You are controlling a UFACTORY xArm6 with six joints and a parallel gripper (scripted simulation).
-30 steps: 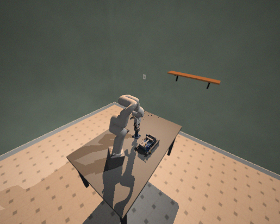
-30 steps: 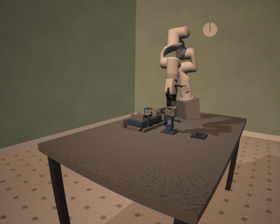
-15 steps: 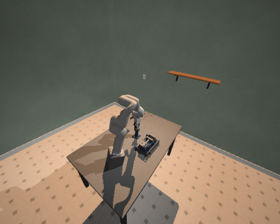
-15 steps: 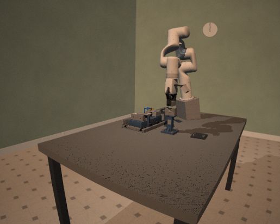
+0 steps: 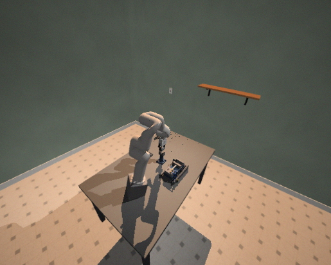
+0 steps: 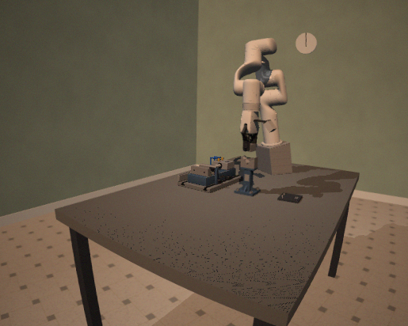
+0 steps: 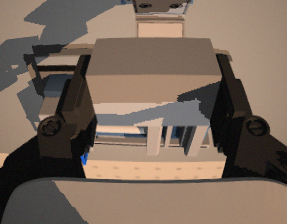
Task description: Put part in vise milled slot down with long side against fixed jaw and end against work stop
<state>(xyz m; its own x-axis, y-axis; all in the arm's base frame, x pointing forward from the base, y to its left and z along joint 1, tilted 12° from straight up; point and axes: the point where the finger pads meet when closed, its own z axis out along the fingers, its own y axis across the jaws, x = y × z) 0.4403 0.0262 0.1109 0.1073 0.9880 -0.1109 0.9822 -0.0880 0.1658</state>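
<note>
Now: the work stop 20 mm ahead of my hand, 170 mm to the right of it and 120 mm below it. From my hand the other things lie so: air cylinder rod (70 mm behind, 200 mm to the right, 130 mm below); vise base rail (70 mm behind, 300 mm to the right, 180 mm below); part (20 mm below).
</note>
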